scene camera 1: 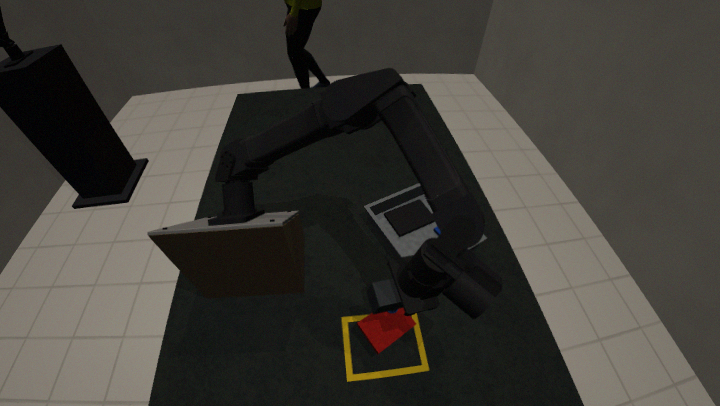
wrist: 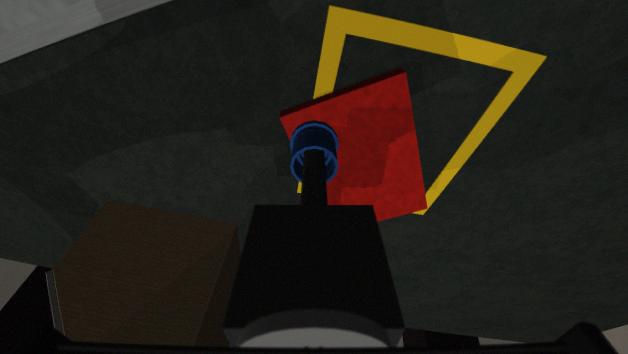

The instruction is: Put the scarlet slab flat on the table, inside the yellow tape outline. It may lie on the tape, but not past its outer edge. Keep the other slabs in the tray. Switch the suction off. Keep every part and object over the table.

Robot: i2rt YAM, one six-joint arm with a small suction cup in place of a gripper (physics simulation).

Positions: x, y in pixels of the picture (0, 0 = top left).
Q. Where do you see the suction cup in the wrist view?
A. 314, 134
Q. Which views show the scarlet slab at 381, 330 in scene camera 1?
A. Scene camera 1 and the wrist view: all of them.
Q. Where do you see a scarlet slab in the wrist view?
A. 378, 158
